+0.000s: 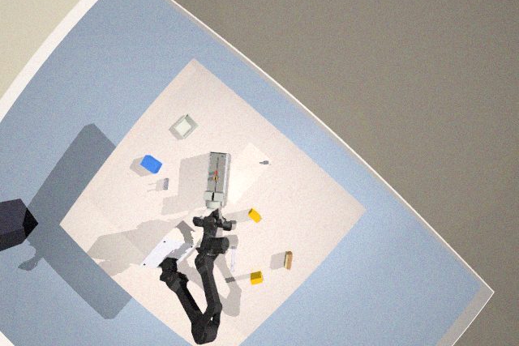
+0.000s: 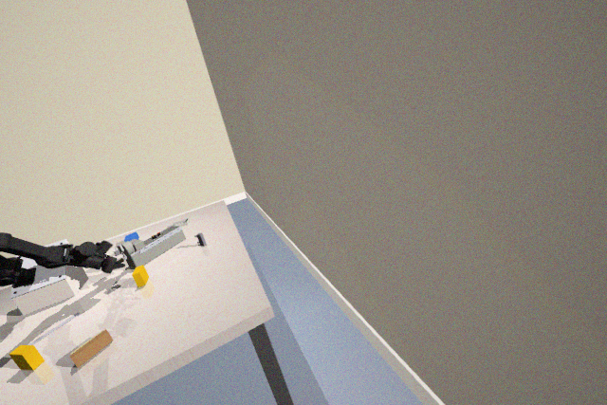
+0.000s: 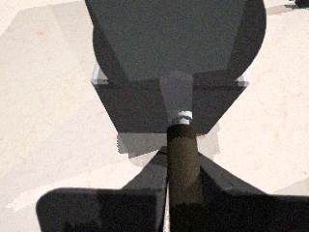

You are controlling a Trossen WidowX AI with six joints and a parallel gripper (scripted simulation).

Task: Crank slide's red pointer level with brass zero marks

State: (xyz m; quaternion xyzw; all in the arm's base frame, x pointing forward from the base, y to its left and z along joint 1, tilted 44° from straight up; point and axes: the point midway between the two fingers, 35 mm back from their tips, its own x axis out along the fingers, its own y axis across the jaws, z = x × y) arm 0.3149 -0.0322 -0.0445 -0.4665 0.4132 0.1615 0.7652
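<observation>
My gripper tip is 30 mm below the dark brown crank handle, 10 mm to the left of it and 10 mm past it. From my gripper tip the other things lie so: blue block (410 mm to the left, 100 mm behind, 10 mm below); then crank (40 mm above); then red pointer (140 mm ahead, 130 mm to the left, 50 mm above).
</observation>
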